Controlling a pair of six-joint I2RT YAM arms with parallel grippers.
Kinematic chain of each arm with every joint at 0, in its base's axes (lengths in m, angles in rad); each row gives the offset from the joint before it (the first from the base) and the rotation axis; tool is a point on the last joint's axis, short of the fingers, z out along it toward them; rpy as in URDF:
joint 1: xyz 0 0 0.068 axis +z
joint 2: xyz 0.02 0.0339 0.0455 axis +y
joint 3: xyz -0.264 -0.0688 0 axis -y
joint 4: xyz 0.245 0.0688 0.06 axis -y
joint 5: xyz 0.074 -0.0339 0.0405 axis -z
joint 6: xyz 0.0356 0 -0.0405 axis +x
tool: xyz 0 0 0 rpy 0 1.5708 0
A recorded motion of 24 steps. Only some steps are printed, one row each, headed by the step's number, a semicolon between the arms.
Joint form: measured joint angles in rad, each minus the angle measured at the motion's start. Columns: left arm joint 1, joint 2, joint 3, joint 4, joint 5, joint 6; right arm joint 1, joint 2, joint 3, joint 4, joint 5, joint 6.
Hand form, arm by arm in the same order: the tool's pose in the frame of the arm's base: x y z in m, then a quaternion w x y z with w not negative. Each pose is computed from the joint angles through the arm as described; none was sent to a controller.
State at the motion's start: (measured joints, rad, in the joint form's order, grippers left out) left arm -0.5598 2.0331 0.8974 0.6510 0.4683 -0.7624; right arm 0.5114 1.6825 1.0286 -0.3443 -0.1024 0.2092
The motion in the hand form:
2: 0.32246 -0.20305 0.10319 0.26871 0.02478 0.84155 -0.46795; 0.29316 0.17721 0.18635 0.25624 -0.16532 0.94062 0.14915
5: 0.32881 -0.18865 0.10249 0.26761 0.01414 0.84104 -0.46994; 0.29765 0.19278 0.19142 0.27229 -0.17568 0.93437 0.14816
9: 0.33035 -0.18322 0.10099 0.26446 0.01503 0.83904 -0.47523; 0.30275 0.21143 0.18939 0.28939 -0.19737 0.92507 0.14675
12: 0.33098 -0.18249 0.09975 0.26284 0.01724 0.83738 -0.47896; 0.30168 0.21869 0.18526 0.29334 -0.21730 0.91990 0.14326
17: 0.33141 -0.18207 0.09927 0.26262 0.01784 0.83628 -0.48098; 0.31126 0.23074 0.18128 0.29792 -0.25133 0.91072 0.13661
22: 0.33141 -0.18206 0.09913 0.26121 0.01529 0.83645 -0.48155; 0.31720 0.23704 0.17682 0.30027 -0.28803 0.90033 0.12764
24: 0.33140 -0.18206 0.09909 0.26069 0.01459 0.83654 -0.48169; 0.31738 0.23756 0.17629 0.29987 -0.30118 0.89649 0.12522
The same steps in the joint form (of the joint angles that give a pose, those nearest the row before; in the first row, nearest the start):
2: 0.0431 -0.0202 -0.0320 -0.0011 0.0374 -0.0004; 0.0225 -0.0012 0.0095 0.0122 0.0080 0.0057
5: 0.0870 -0.0221 -0.0378 -0.0038 0.0687 0.0011; 0.0565 0.0275 0.0557 0.0263 0.0340 0.0092
9: 0.1038 -0.0187 -0.0431 0.0050 0.0950 0.0038; 0.0938 0.0759 0.0954 0.0675 0.0568 -0.0088
12: 0.1072 -0.0126 -0.0431 0.0141 0.1072 0.0038; 0.1122 0.0931 0.0973 0.0874 0.0637 -0.0362
17: 0.1091 -0.0095 -0.0431 0.0202 0.1125 0.0027; 0.1228 0.1511 0.1526 0.0927 0.0622 -0.0996
22: 0.1091 -0.0092 -0.0431 0.0202 0.1122 -0.0030; 0.1263 0.1885 0.1835 0.0957 0.0568 -0.1751
24: 0.1091 -0.0091 -0.0431 0.0198 0.1122 -0.0046; 0.1266 0.1915 0.1861 0.0931 0.0523 -0.2022

